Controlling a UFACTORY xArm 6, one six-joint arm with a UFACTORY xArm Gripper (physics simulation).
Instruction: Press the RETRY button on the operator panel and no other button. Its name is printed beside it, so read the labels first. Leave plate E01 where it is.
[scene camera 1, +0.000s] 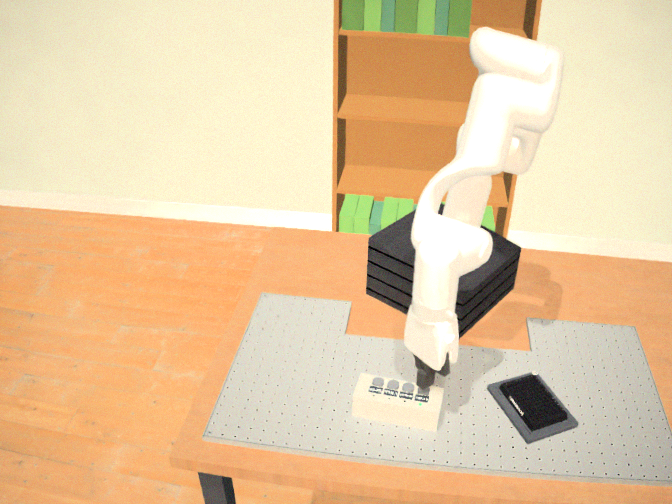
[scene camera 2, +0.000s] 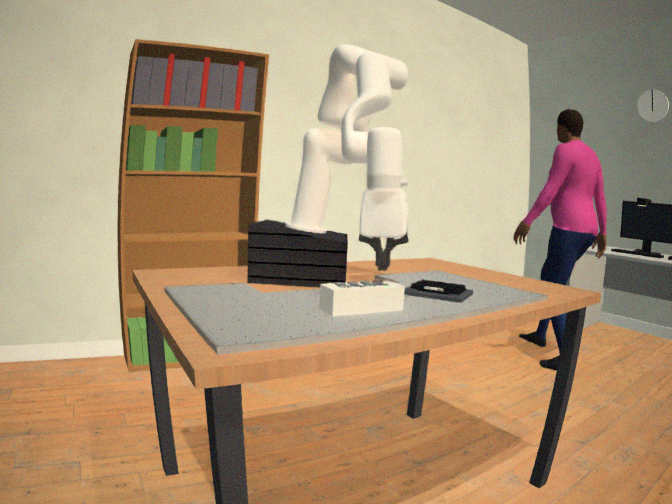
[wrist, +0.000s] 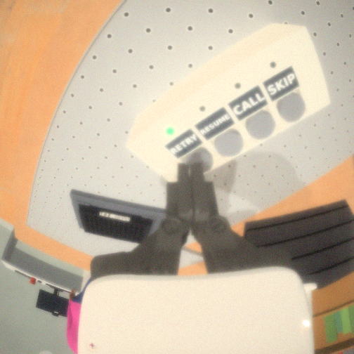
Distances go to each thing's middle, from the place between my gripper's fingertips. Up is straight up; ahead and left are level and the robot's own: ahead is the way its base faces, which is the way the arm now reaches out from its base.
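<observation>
Black plate (scene camera 1: 535, 405): 9 cm behind my hand, 21 cm to the left, 6 cm below. Operator panel (scene camera 1: 399, 407): my hand 1 cm short of it, 5 cm to the left, 6 cm above.
</observation>
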